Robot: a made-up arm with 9 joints. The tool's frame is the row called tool. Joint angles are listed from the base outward. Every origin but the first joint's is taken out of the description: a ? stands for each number. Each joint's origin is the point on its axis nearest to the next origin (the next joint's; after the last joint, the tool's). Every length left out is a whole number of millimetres.
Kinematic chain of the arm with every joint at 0, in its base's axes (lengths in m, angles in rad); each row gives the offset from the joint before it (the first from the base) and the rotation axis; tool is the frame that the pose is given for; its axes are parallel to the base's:
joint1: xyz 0 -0.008 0.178 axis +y
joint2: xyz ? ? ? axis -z
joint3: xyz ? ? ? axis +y
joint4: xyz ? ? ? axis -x
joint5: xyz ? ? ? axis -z
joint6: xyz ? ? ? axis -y
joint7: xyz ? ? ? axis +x
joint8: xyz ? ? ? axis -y
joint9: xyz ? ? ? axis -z
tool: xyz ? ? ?
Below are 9 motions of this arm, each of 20 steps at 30 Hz.
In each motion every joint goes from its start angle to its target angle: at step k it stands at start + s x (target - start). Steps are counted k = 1, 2, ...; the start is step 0. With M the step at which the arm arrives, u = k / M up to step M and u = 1 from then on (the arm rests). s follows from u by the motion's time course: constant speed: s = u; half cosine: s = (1 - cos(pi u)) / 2; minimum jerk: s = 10 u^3 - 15 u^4 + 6 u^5.
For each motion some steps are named. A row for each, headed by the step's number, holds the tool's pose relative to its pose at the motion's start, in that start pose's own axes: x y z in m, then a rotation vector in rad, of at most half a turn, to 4 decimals.
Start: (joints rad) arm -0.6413 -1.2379 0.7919 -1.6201 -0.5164 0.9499 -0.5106 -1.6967 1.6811
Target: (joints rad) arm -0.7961 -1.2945 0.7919 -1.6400 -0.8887 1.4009 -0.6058 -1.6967 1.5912
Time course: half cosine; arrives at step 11
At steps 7, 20:
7: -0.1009 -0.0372 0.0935 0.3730 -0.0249 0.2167
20: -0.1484 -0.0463 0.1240 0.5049 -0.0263 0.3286

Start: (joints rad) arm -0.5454 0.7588 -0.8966 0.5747 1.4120 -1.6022 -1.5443 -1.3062 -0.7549
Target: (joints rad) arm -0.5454 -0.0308 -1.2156 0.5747 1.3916 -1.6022 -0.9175 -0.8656 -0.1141
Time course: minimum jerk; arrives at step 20
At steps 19, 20:
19: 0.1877 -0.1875 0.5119 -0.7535 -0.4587 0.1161
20: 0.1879 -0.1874 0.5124 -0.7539 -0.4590 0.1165

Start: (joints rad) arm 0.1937 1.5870 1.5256 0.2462 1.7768 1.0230 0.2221 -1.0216 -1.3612
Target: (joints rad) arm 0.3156 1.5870 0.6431 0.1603 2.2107 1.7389 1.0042 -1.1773 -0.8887
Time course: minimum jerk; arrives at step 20
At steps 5, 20:
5: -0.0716 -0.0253 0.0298 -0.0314 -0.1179 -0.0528
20: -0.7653 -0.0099 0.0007 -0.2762 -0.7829 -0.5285

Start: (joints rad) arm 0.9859 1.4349 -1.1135 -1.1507 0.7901 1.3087 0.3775 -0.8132 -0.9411
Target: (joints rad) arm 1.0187 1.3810 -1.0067 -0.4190 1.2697 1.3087 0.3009 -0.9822 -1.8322
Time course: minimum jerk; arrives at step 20
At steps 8, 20:
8: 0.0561 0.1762 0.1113 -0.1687 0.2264 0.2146
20: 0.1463 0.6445 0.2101 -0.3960 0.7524 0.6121

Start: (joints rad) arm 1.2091 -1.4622 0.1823 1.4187 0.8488 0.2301 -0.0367 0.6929 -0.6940
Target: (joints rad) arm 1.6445 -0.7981 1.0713 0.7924 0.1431 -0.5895 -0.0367 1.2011 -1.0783
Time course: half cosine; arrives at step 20
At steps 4, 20:
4: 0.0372 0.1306 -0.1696 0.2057 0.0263 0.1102
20: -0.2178 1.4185 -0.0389 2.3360 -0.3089 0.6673

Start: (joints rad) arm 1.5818 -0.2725 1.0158 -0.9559 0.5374 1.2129 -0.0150 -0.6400 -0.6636
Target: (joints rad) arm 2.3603 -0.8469 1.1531 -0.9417 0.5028 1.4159 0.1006 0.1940 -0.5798
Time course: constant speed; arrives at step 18
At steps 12, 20:
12: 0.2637 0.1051 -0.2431 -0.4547 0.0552 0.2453
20: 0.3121 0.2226 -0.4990 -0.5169 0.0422 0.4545

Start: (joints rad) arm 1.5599 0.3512 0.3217 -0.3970 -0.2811 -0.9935 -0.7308 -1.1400 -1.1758
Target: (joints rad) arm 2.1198 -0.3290 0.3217 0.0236 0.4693 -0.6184 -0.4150 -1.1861 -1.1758
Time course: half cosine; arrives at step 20
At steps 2, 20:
2: -0.0002 0.0061 -0.0005 0.0237 0.0017 0.0055
20: 0.0455 0.1684 0.1223 0.6635 -0.0723 -0.1616

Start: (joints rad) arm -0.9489 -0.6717 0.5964 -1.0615 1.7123 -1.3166 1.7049 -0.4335 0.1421
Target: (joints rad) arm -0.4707 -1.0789 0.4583 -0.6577 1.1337 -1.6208 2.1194 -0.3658 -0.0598
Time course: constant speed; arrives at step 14
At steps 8, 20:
8: 0.0784 -0.1018 0.1537 -0.2056 -0.2887 0.0901
20: 0.0810 -0.1639 0.3356 -0.4004 -0.5538 0.1073

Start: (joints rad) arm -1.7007 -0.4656 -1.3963 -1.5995 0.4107 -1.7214 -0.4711 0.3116 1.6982
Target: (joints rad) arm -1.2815 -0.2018 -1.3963 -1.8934 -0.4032 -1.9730 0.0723 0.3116 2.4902
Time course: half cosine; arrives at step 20
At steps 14, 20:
14: -0.1477 -0.1929 -0.2239 -0.0378 0.0484 -0.6725
20: -0.2120 -0.2338 -0.2751 -0.0479 0.0562 -0.8825

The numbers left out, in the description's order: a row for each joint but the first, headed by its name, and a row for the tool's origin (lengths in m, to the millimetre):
joint2: 0.121 0 -0.176
joint3: 0.015 0.085 0
joint4: 0.024 0 -0.067
joint5: 0 -0.12 0.638
joint6: 0.088 -0.051 0
joint7: 0.273 0 -0.106
joint8: 0 -0.259 -0.056
joint9: 0.089 0 -0.163
tool: 0.285 -0.1 0

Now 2 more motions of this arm.
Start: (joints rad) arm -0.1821 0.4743 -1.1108 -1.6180 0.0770 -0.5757 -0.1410 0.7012 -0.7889
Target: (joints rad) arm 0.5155 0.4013 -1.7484 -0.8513 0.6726 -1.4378 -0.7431 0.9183 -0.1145
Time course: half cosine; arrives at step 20
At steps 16, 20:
16: -0.2457 0.2981 0.1453 -0.2421 1.1154 -0.5004
20: -0.2481 0.3450 0.1669 -0.2678 1.1865 -0.5487

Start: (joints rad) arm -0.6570 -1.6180 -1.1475 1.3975 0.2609 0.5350 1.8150 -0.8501 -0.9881
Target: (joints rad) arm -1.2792 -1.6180 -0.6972 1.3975 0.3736 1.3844 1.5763 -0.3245 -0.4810
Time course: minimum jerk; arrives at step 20
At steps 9, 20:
9: 0.2007 0.0256 -0.1718 -0.1659 0.3302 0.1518
20: 0.4337 0.2809 -0.5636 -0.3562 0.5489 0.5697

